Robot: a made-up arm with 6 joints.
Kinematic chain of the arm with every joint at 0, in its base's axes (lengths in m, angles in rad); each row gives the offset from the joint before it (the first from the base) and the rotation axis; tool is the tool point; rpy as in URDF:
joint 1: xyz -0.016 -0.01 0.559 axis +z
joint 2: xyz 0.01 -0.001 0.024 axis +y
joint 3: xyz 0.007 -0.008 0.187 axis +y
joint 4: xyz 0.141 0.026 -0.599 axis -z
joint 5: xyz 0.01 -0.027 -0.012 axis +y
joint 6: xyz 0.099 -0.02 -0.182 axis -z
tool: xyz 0.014 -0.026 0.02 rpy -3.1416 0 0
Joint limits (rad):
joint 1: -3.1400..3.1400
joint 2: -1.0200..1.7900
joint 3: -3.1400..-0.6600
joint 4: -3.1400..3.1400
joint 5: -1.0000..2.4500
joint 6: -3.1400..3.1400
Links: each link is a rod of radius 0.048 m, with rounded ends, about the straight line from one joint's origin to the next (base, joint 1, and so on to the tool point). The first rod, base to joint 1, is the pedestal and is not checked.
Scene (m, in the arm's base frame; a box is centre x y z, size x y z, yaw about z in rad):
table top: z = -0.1
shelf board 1: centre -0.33 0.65 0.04 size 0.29 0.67 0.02 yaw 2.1
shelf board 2: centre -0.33 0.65 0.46 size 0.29 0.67 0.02 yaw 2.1
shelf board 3: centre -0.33 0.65 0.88 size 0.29 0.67 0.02 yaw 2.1
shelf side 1: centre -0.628 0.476 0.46 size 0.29 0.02 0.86 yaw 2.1
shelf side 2: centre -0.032 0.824 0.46 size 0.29 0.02 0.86 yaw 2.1
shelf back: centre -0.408 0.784 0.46 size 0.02 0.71 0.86 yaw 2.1
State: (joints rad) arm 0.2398 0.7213 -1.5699 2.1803 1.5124 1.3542
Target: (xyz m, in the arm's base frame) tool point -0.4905 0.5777 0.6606
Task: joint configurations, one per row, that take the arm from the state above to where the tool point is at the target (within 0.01 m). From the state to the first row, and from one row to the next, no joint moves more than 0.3 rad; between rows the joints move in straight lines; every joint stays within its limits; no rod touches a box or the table.
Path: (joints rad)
1: 0.3644 0.5421 -1.4910 2.2398 1.7468 1.6307
2: 0.4889 0.3628 -1.4122 2.2993 1.9812 1.9073
3: 0.6135 0.1836 -1.3333 2.3588 2.2156 2.1838
4: 0.7381 0.0044 -1.2545 2.4183 2.4500 2.4603
5: 0.9973 -0.0763 -1.1687 2.3151 2.4225 2.2156
6: 1.2566 -0.1570 -1.0830 2.2119 2.3950 1.9710
7: 1.5159 -0.2377 -0.9973 2.1087 2.3675 1.7263
8: 1.7752 -0.3184 -0.9116 2.0055 2.3400 1.4816
9: 1.8457 -0.0886 -1.1242 2.0203 2.1919 1.4385
10: 1.9162 0.1412 -1.3369 2.0351 2.0437 1.3955
11: 1.9867 0.3711 -1.5496 2.0499 1.8956 1.3524

